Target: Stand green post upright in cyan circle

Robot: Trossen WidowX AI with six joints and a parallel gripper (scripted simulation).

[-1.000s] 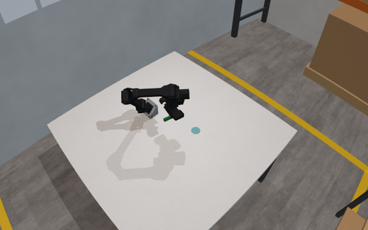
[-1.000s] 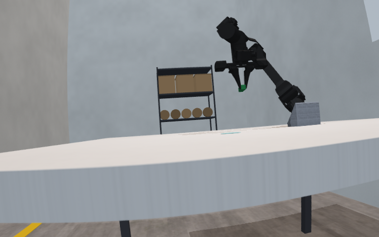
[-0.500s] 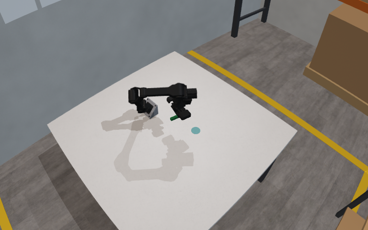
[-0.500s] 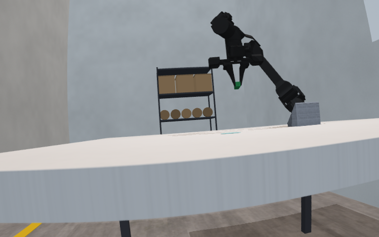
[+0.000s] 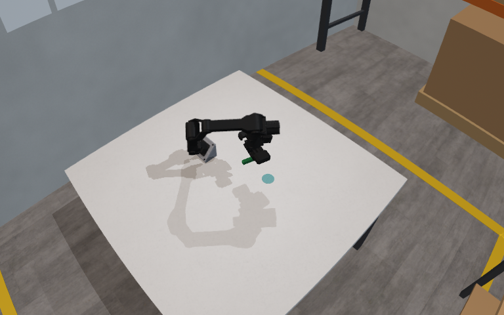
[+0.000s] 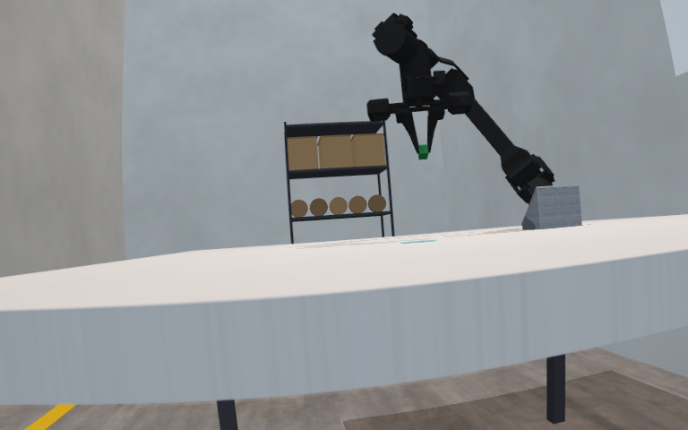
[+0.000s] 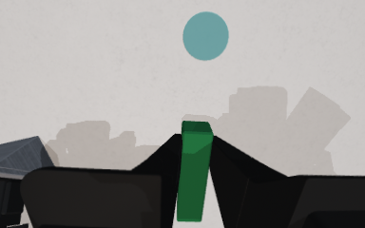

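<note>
Right now the cyan circle is 19 cm below my hand, 6 cm to the left of it and 4 cm ahead of it. Also, from my hand: green post (3 cm below, 2 cm to the right, 1 cm behind).
</note>
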